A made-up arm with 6 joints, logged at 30 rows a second.
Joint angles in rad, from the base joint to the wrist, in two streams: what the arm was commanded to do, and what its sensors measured. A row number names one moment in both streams.
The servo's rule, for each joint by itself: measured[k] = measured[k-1] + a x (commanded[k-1-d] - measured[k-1]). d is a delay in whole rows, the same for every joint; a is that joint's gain. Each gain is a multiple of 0.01, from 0.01 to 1. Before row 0 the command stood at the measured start. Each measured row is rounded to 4 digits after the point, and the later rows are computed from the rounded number. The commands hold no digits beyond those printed.
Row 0, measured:
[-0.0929 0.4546 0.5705 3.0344 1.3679 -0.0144]
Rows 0 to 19, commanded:
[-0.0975 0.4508 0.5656 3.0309 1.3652 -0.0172]
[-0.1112 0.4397 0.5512 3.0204 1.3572 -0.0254]
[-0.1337 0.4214 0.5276 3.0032 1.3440 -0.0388]
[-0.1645 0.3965 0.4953 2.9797 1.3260 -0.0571]
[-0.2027 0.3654 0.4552 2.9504 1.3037 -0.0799]
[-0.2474 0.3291 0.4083 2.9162 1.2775 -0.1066]
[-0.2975 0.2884 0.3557 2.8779 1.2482 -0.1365]
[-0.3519 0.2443 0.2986 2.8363 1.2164 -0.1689]
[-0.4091 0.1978 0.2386 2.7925 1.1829 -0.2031]
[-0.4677 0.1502 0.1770 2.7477 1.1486 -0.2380]
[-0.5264 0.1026 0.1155 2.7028 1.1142 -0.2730]
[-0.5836 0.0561 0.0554 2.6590 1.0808 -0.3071]
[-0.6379 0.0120 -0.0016 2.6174 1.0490 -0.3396]
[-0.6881 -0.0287 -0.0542 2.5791 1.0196 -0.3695]
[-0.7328 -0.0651 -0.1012 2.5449 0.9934 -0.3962]
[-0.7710 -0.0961 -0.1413 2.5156 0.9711 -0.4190]
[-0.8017 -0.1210 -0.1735 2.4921 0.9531 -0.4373]
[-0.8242 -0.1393 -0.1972 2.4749 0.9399 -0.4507]
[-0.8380 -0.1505 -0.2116 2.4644 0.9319 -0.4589]
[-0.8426 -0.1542 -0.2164 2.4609 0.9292 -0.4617]
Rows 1 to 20, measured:
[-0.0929 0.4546 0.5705 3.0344 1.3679 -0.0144]
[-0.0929 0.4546 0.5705 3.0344 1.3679 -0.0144]
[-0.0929 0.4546 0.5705 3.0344 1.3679 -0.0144]
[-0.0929 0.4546 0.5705 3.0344 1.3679 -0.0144]
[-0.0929 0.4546 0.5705 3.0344 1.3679 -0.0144]
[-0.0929 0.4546 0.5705 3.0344 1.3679 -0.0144]
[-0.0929 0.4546 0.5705 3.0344 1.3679 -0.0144]
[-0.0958 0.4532 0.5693 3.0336 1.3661 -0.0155]
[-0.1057 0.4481 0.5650 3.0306 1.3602 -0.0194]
[-0.1236 0.4380 0.5560 3.0243 1.3495 -0.0270]
[-0.1498 0.4222 0.5414 3.0140 1.3340 -0.0387]
[-0.1837 0.4006 0.5207 2.9994 1.3140 -0.0548]
[-0.2245 0.3734 0.4937 2.9803 1.2899 -0.0750]
[-0.2712 0.3411 0.4606 2.9567 1.2624 -0.0990]
[-0.3228 0.3043 0.4217 2.9290 1.2320 -0.1263]
[-0.3780 0.2638 0.3778 2.8976 1.1996 -0.1563]
[-0.4354 0.2206 0.3296 2.8631 1.1659 -0.1882]
[-0.4936 0.1758 0.2782 2.8262 1.1318 -0.2213]
[-0.5512 0.1303 0.2247 2.7877 1.0981 -0.2548]
[-0.6067 0.0853 0.1704 2.7485 1.0657 -0.2879]
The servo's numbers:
d 7
a 0.64 0.38 0.24 0.23 0.66 0.39

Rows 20 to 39, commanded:
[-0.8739 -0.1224 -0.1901 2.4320 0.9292 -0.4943]
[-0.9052 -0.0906 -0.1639 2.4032 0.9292 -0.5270]
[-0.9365 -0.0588 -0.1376 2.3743 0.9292 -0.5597]
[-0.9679 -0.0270 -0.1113 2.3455 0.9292 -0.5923]
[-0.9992 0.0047 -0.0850 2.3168 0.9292 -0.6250]
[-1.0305 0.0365 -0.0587 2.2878 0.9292 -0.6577]
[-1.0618 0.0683 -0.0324 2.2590 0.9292 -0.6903]
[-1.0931 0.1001 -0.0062 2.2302 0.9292 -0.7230]
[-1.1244 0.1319 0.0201 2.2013 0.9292 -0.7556]
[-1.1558 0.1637 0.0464 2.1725 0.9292 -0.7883]
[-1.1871 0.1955 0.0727 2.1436 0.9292 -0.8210]
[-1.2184 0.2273 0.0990 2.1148 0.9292 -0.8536]
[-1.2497 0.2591 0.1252 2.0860 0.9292 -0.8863]
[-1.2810 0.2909 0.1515 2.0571 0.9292 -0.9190]
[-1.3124 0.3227 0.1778 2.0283 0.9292 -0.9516]
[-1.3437 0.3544 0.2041 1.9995 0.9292 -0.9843]
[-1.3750 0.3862 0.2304 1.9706 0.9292 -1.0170]
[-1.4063 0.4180 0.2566 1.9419 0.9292 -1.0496]
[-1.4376 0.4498 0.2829 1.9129 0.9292 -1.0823]
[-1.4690 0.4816 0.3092 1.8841 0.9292 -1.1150]
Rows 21 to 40, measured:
[-0.6588 0.0420 0.1165 2.7095 1.0353 -0.3197]
[-0.7062 0.0013 0.0643 2.6716 1.0076 -0.3495]
[-0.7477 -0.0357 0.0150 2.6357 0.9835 -0.3766]
[-0.7823 -0.0681 -0.0302 2.6027 0.9634 -0.4003]
[-0.8091 -0.0952 -0.0703 2.5733 0.9479 -0.4200]
[-0.8276 -0.1162 -0.1042 2.5483 0.9373 -0.4352]
[-0.8372 -0.1306 -0.1311 2.5282 0.9320 -0.4455]
[-0.8607 -0.1275 -0.1453 2.5061 0.9302 -0.4645]
[-0.8892 -0.1135 -0.1498 2.4824 0.9295 -0.4889]
[-0.9195 -0.0927 -0.1469 2.4575 0.9293 -0.5165]
[-0.9505 -0.0677 -0.1384 2.4317 0.9292 -0.5461]
[-0.9817 -0.0402 -0.1256 2.4053 0.9292 -0.5769]
[-1.0129 -0.0111 -0.1095 2.3783 0.9292 -0.6084]
[-1.0442 0.0191 -0.0910 2.3509 0.9292 -0.6403]
[-1.0755 0.0499 -0.0706 2.3231 0.9292 -0.6726]
[-1.1068 0.0811 -0.0488 2.2951 0.9292 -0.7050]
[-1.1382 0.1125 -0.0260 2.2669 0.9292 -0.7375]
[-1.1695 0.1440 -0.0023 2.2385 0.9292 -0.7701]
[-1.2008 0.1757 0.0220 2.2100 0.9292 -0.8027]
[-1.2321 0.2074 0.0468 2.1815 0.9292 -0.8353]

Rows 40 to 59, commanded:
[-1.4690 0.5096 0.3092 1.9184 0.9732 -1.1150]
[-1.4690 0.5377 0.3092 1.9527 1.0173 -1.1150]
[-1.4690 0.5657 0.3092 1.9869 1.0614 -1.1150]
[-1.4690 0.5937 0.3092 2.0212 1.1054 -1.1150]
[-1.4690 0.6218 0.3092 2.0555 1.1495 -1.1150]
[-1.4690 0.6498 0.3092 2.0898 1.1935 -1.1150]
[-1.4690 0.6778 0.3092 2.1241 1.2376 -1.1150]
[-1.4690 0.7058 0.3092 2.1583 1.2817 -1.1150]
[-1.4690 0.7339 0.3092 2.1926 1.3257 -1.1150]
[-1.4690 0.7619 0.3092 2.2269 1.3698 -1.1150]
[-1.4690 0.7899 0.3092 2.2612 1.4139 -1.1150]
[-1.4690 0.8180 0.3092 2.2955 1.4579 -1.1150]
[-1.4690 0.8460 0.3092 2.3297 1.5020 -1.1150]
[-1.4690 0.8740 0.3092 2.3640 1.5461 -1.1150]
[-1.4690 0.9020 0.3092 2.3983 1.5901 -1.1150]
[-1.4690 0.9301 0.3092 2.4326 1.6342 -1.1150]
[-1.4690 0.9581 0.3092 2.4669 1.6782 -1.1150]
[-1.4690 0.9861 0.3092 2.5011 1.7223 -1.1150]
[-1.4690 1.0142 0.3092 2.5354 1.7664 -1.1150]
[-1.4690 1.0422 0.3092 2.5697 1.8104 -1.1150]
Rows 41 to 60, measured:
[-1.2634 0.2391 0.0719 2.1529 0.9292 -0.8679]
[-1.2948 0.2709 0.0973 2.1242 0.9292 -0.9005]
[-1.3261 0.3026 0.1229 2.0955 0.9292 -0.9332]
[-1.3574 0.3344 0.1487 2.0668 0.9292 -0.9659]
[-1.3887 0.3662 0.1746 2.0381 0.9292 -0.9985]
[-1.4200 0.3980 0.2006 2.0093 0.9292 -1.0312]
[-1.4514 0.4298 0.2267 1.9805 0.9292 -1.0639]
[-1.4627 0.4601 0.2465 1.9662 0.9582 -1.0838]
[-1.4667 0.4896 0.2615 1.9631 0.9972 -1.0960]
[-1.4682 0.5185 0.2729 1.9686 1.0396 -1.1034]
[-1.4687 0.5471 0.2816 1.9807 1.0830 -1.1079]
[-1.4689 0.5755 0.2882 1.9979 1.1269 -1.1107]
[-1.4690 0.6037 0.2932 2.0190 1.1709 -1.1124]
[-1.4690 0.6319 0.2970 2.0432 1.2149 -1.1134]
[-1.4690 0.6600 0.2999 2.0697 1.2590 -1.1140]
[-1.4690 0.6881 0.3021 2.0980 1.3030 -1.1144]
[-1.4690 0.7161 0.3038 2.1276 1.3471 -1.1146]
[-1.4690 0.7441 0.3051 2.1583 1.3912 -1.1148]
[-1.4690 0.7722 0.3061 2.1899 1.4352 -1.1149]
[-1.4690 0.8002 0.3068 2.2221 1.4793 -1.1149]

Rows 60 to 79, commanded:
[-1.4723 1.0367 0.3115 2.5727 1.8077 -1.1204]
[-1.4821 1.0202 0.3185 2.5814 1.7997 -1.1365]
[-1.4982 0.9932 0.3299 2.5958 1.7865 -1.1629]
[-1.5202 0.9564 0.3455 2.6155 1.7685 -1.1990]
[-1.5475 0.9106 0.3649 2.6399 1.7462 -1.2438]
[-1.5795 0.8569 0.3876 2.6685 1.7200 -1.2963]
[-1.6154 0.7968 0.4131 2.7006 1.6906 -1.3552]
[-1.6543 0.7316 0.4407 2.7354 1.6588 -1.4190]
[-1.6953 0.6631 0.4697 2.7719 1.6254 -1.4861]
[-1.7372 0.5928 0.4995 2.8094 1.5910 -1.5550]
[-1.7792 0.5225 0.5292 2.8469 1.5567 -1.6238]
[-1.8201 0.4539 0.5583 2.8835 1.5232 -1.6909]
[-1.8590 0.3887 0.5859 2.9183 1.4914 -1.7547]
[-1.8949 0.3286 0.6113 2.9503 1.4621 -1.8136]
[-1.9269 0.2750 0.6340 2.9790 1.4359 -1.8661]
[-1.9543 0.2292 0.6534 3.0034 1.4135 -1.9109]
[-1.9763 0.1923 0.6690 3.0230 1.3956 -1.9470]
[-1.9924 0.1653 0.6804 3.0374 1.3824 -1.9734]
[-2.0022 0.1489 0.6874 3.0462 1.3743 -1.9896]
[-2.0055 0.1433 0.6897 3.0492 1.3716 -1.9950]
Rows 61 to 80, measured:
[-1.4690 0.8282 0.3074 2.2547 1.5234 -1.1149]
[-1.4690 0.8562 0.3078 2.2877 1.5674 -1.1149]
[-1.4690 0.8843 0.3081 2.3210 1.6115 -1.1149]
[-1.4690 0.9123 0.3084 2.3546 1.6555 -1.1149]
[-1.4690 0.9403 0.3086 2.3883 1.6996 -1.1149]
[-1.4690 0.9684 0.3087 2.4221 1.7437 -1.1149]
[-1.4690 0.9964 0.3088 2.4560 1.7877 -1.1149]
[-1.4711 1.0117 0.3094 2.4828 1.8009 -1.1170]
[-1.4781 1.0149 0.3116 2.5055 1.8001 -1.1246]
[-1.4910 1.0067 0.3160 2.5263 1.7911 -1.1395]
[-1.5097 0.9876 0.3231 2.5468 1.7762 -1.1627]
[-1.5339 0.9583 0.3331 2.5682 1.7564 -1.1943]
[-1.5631 0.9198 0.3462 2.5913 1.7324 -1.2341]
[-1.5966 0.8731 0.3623 2.6164 1.7048 -1.2813]
[-1.6335 0.8193 0.3811 2.6438 1.6744 -1.3350]
[-1.6731 0.7599 0.4024 2.6733 1.6421 -1.3939]
[-1.7141 0.6964 0.4257 2.7046 1.6084 -1.4567]
[-1.7558 0.6303 0.4505 2.7373 1.5743 -1.5219]
[-1.7970 0.5633 0.4764 2.7709 1.5406 -1.5878]
[-1.8367 0.4970 0.5027 2.8048 1.5081 -1.6529]

